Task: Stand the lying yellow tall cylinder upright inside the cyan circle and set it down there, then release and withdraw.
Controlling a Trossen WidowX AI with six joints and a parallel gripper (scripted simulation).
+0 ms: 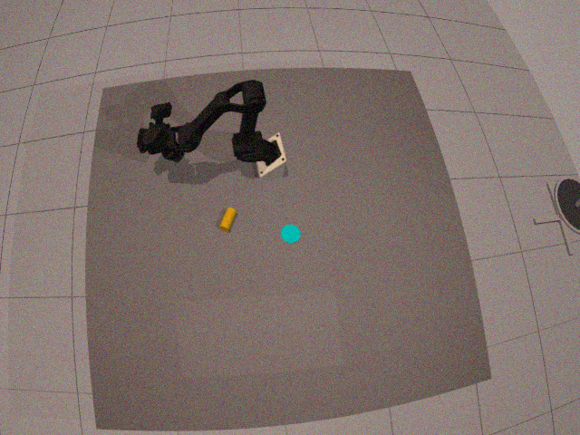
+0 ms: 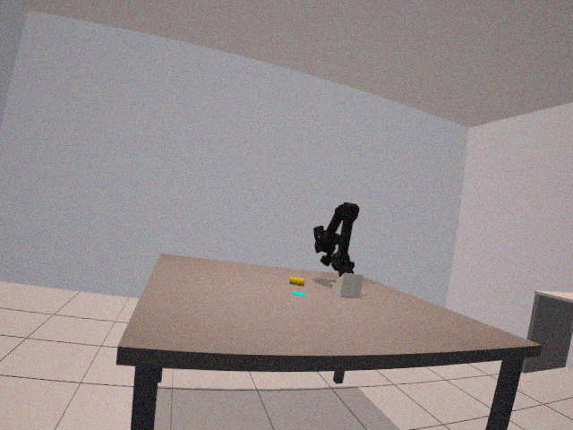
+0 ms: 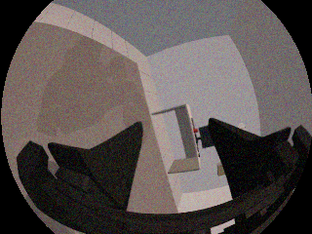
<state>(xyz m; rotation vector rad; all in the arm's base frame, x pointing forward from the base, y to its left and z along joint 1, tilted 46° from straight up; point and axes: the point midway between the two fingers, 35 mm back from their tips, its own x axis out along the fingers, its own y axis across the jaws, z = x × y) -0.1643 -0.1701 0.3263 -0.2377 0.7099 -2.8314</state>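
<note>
The yellow tall cylinder is 370 mm ahead of my gripper tip, 180 mm to the left of it and 140 mm below it. Also, from my gripper tip: cyan circle 450 mm ahead, 360 mm to the left, 160 mm below.
</note>
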